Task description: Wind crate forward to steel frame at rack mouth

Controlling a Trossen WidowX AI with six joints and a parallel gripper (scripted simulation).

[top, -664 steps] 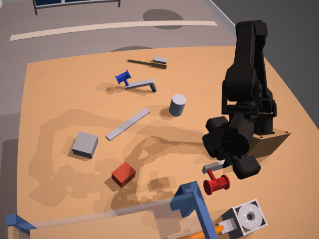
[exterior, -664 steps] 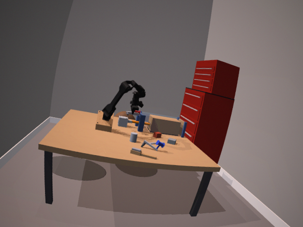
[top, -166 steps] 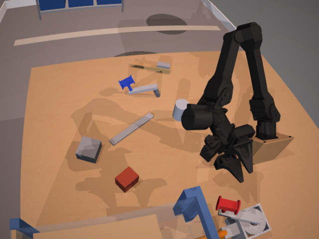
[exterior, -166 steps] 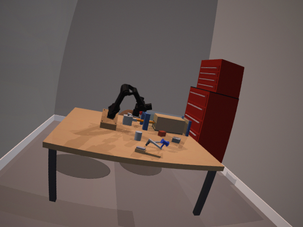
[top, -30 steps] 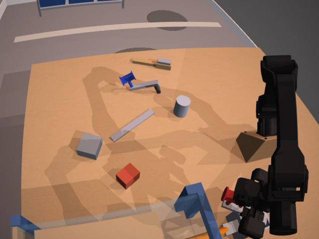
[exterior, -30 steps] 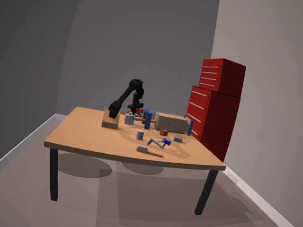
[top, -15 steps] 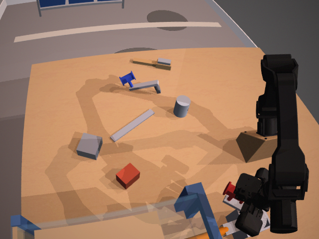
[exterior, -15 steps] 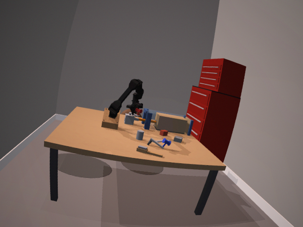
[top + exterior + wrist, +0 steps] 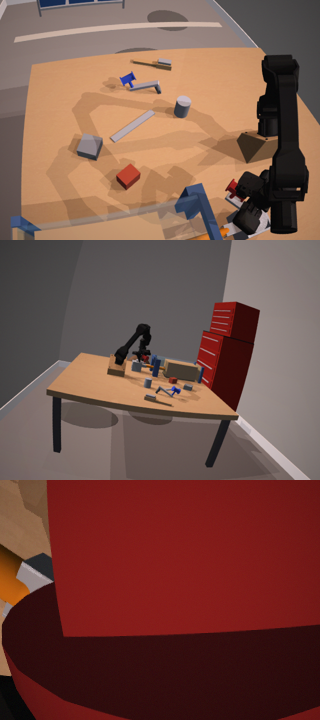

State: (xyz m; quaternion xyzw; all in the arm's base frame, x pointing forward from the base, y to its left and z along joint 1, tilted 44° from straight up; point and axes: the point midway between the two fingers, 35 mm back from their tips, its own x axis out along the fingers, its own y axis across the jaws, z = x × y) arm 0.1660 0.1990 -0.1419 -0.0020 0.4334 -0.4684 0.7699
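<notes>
The red-gripped winch handle lies 20 mm above my gripper tip, 10 mm to the right of it and 10 mm ahead of it. Also, from my gripper tip: blue steel frame: 120 mm ahead, 60 mm to the left, 10 mm above; red knob: 50 mm above, 40 mm to the right, 40 mm ahead; grey winch: 60 mm below, 50 mm behind, 20 mm to the left.
</notes>
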